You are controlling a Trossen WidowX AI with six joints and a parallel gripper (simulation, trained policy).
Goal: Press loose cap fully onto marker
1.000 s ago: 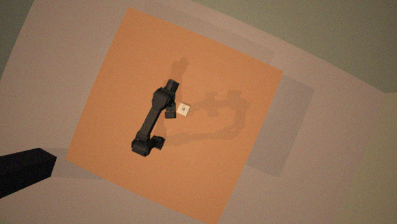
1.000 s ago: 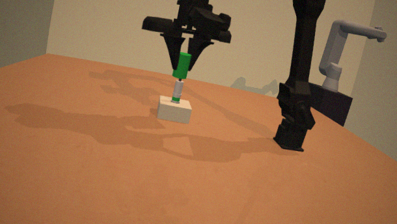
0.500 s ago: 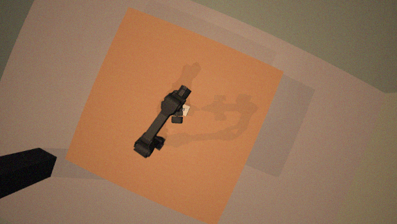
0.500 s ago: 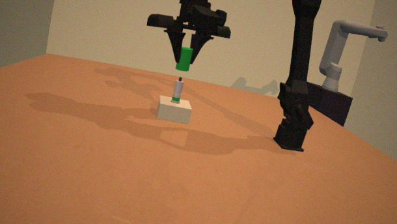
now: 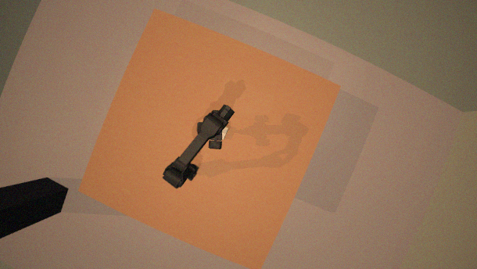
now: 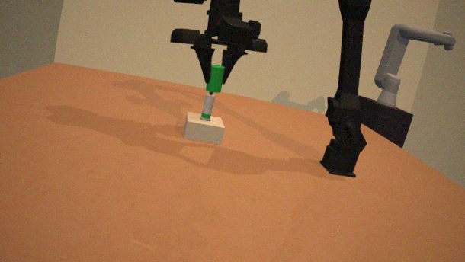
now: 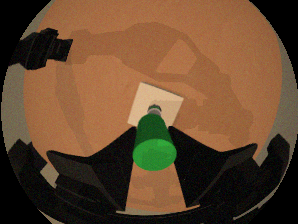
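The holder block is 90 mm below my gripper tip. Round my gripper tip: green cap (10 mm above).
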